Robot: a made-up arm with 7 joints.
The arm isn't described. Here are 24 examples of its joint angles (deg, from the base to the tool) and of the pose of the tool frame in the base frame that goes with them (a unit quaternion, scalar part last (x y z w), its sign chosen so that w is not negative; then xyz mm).
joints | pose
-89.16 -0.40 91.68 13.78 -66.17 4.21 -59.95 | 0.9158 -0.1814 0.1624 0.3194 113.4 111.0 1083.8
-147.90 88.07 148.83 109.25 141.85 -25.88 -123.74 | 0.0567 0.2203 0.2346 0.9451 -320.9 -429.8 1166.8
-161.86 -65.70 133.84 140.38 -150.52 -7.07 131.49 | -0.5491 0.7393 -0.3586 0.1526 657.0 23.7 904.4
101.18 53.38 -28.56 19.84 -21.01 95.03 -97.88 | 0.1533 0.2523 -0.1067 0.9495 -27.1 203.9 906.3
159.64 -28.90 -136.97 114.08 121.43 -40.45 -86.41 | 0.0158 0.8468 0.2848 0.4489 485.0 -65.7 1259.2
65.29 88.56 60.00 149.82 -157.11 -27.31 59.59 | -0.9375 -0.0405 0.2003 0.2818 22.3 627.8 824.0
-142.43 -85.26 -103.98 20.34 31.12 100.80 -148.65 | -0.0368 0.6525 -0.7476 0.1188 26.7 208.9 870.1
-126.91 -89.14 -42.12 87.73 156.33 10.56 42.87 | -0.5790 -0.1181 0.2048 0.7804 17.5 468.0 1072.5
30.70 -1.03 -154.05 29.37 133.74 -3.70 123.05 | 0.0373 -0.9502 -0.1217 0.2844 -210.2 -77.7 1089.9
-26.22 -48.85 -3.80 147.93 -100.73 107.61 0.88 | 0.6408 0.6347 -0.2783 0.3302 -378.6 163.2 1493.0
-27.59 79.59 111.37 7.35 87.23 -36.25 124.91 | -0.8387 -0.4416 -0.2122 0.2378 263.8 21.2 916.2
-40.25 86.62 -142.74 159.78 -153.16 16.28 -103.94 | -0.2476 0.8015 -0.4619 0.2880 426.9 -556.0 1072.1
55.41 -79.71 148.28 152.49 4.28 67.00 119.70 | 0.9088 -0.2204 -0.2208 0.2771 -525.4 -666.1 882.3
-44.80 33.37 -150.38 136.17 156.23 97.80 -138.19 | 0.4495 -0.5930 0.5961 0.3017 30.8 -235.7 1596.3
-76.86 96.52 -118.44 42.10 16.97 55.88 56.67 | -0.8468 0.2790 0.3808 0.2452 -252.6 -346.7 993.5
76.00 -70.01 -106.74 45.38 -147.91 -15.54 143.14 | -0.0799 0.6762 0.6584 0.3207 72.3 -247.4 972.3
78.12 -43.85 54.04 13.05 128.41 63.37 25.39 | 0.2359 -0.5579 -0.5382 0.5860 -139.9 -29.2 1082.3
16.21 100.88 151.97 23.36 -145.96 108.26 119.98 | -0.3755 0.4736 0.7162 0.3491 111.5 152.0 1050.5
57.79 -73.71 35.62 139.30 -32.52 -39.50 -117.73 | 0.5354 0.1908 -0.4842 0.6651 -493.2 -505.0 1129.6
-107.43 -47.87 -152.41 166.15 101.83 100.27 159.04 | -0.1584 -0.4531 -0.0433 0.8762 128.3 620.3 1368.3
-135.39 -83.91 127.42 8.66 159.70 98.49 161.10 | 0.7193 -0.6594 0.1795 0.1247 149.8 12.1 807.1
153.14 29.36 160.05 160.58 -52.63 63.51 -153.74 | 0.0572 -0.5241 0.4266 0.7349 -252.6 101.8 1640.3
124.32 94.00 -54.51 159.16 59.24 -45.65 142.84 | -0.0172 -0.2049 -0.9300 0.3045 -368.7 561.6 921.9
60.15 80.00 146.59 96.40 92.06 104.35 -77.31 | -0.3347 0.6955 -0.6258 0.1123 59.2 465.6 1279.7
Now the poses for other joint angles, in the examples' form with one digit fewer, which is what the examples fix.
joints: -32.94 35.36 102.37 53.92 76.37 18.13 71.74
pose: -0.401 -0.494 -0.681 0.361 318 194 1206
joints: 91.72 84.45 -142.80 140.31 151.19 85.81 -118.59
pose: -0.917 -0.235 -0.303 0.111 87 657 1154
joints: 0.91 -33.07 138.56 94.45 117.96 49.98 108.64
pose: -0.180 -0.670 -0.163 0.701 -529 287 1176
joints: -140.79 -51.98 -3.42 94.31 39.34 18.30 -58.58
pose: -0.343 -0.579 0.738 0.048 186 154 1472
